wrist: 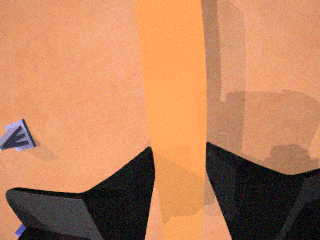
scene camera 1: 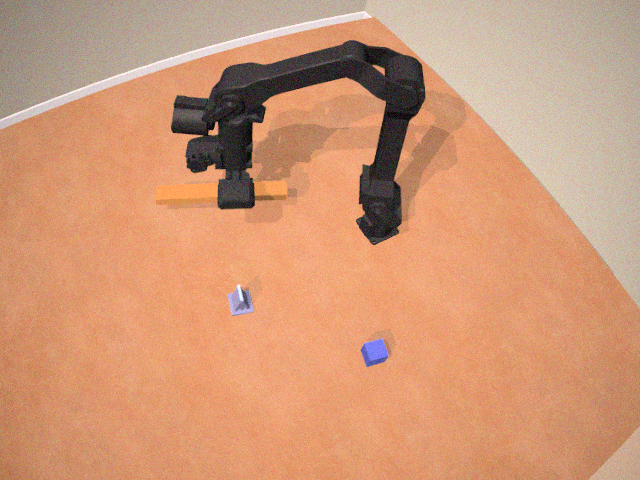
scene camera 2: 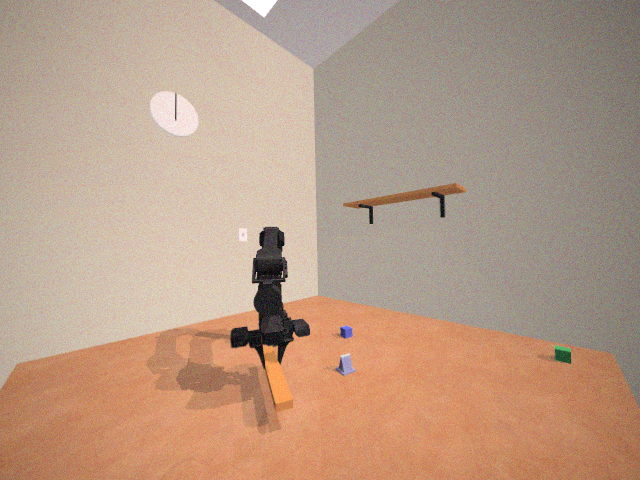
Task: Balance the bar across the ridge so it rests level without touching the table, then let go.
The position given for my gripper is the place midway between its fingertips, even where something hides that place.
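An orange bar [scene camera 1: 184, 193] [wrist: 171, 46] [scene camera 2: 282, 399] is held in my gripper, and I can see the bar in scene camera 1, in the wrist view and in scene camera 2. My gripper [scene camera 1: 235, 192] [wrist: 178, 150] [scene camera 2: 271, 366] is visible to me in those same views.
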